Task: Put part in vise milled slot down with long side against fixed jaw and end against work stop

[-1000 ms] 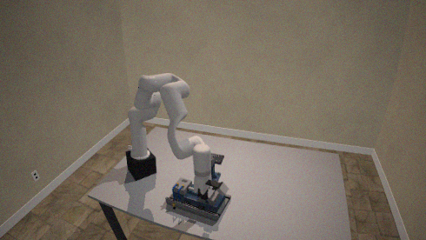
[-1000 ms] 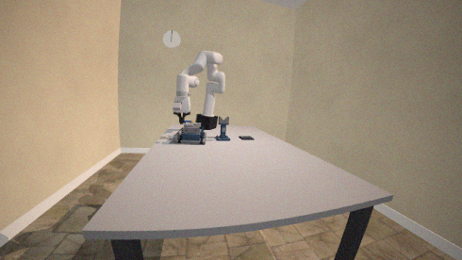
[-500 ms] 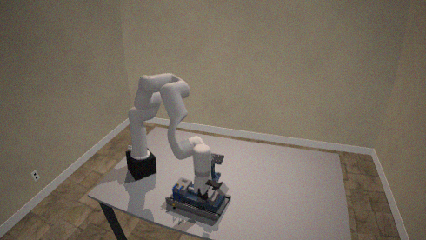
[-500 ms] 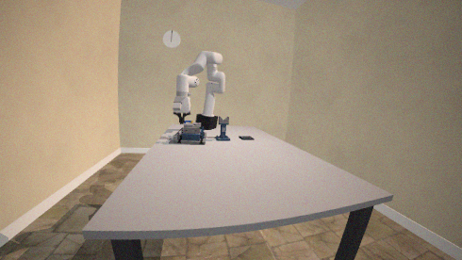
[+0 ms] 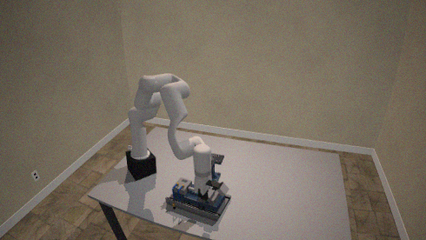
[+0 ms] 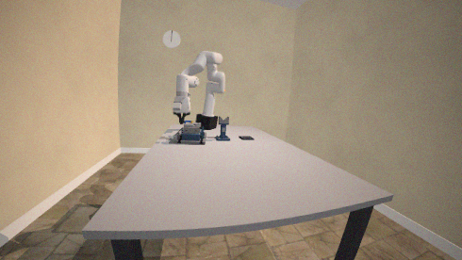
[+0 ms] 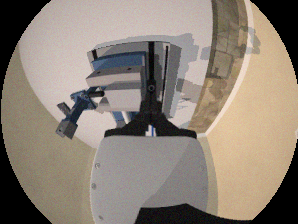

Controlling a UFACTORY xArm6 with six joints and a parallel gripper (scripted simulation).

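Right now the part is 1 cm ahead of my hand, 5 cm to the left of it and 4 cm below it. Also, from my hand: vise (6 cm behind, 8 cm to the left, 9 cm below); then dark infeed plate (6 cm behind, 47 cm to the left, 13 cm below).
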